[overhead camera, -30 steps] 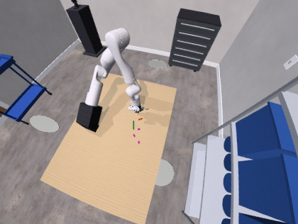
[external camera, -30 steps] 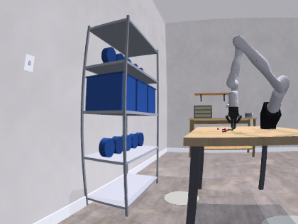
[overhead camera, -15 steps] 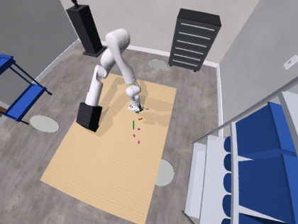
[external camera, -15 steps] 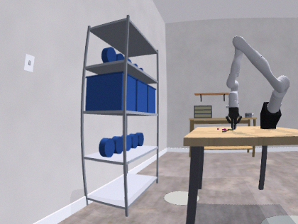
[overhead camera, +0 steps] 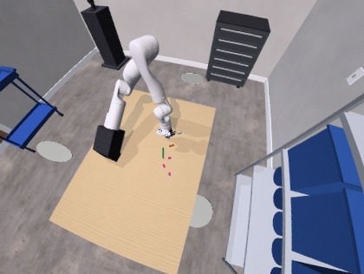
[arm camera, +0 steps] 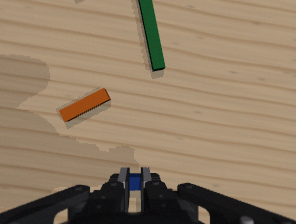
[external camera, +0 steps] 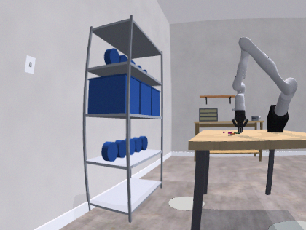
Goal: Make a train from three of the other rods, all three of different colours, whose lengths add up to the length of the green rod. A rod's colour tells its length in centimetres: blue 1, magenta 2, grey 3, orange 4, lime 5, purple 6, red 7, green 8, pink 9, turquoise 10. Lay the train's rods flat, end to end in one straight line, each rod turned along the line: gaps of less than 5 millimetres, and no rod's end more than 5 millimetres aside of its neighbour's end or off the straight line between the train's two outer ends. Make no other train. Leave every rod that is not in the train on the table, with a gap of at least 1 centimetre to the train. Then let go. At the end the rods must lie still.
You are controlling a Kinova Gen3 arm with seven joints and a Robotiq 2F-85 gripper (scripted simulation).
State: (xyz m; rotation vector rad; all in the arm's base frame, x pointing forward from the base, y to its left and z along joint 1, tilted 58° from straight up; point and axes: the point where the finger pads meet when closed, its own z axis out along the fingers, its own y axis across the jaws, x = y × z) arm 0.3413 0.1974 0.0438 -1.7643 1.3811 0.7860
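My hand is 10 mm above the small blue rod. The rest, counted from my hand: grey rod: 80 mm to the left, 70 mm ahead, 30 mm below; then green rod: 130 mm to the right, 30 mm below, 20 mm ahead; then orange rod: 50 mm to the right, 50 mm ahead, 30 mm below.
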